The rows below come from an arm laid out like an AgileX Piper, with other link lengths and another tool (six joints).
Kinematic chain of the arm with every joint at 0, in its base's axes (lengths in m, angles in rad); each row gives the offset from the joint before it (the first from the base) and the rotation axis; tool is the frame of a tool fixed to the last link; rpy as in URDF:
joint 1: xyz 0 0 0.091 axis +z
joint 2: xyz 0 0 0 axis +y
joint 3: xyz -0.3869 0 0.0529 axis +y
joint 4: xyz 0.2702 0 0.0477 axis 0.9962 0 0.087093
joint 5: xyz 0 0 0 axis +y
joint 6: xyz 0.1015 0 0.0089 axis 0.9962 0 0.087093
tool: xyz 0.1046 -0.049 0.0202 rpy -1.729 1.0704 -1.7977
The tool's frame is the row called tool.
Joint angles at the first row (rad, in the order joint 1, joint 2, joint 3, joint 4, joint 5, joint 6):
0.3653 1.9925 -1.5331 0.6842 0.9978 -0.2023
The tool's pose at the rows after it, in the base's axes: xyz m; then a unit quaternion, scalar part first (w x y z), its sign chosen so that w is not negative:
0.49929 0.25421 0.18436 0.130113 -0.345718 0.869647 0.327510
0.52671 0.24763 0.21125 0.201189 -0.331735 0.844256 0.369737
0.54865 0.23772 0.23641 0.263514 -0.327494 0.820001 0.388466
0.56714 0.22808 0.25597 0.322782 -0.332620 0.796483 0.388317
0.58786 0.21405 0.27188 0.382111 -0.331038 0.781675 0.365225
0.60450 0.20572 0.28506 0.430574 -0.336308 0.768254 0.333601
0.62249 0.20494 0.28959 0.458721 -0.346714 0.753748 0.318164
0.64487 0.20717 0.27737 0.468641 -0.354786 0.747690 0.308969
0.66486 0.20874 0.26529 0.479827 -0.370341 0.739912 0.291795
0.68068 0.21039 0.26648 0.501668 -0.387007 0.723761 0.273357
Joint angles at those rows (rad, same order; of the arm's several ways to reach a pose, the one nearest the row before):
0.2853 1.9800 -1.5353 0.9375 0.9939 -0.3749
0.2269 1.9800 -1.5437 1.1249 0.9807 -0.5286
0.1836 1.9784 -1.5541 1.2612 0.9762 -0.6617
0.1543 1.9784 -1.5547 1.3745 0.9633 -0.8088
0.1342 1.9784 -1.5547 1.4668 0.9134 -0.9489
0.1299 1.9815 -1.5613 1.5375 0.8615 -1.0800
0.1275 2.0165 -1.6040 1.5817 0.8528 -1.1650
0.1275 2.0822 -1.6674 1.5961 0.8503 -1.2085
0.1275 2.1425 -1.7270 1.6006 0.8462 -1.2655
0.1275 2.1841 -1.7830 1.6213 0.8459 -1.3378

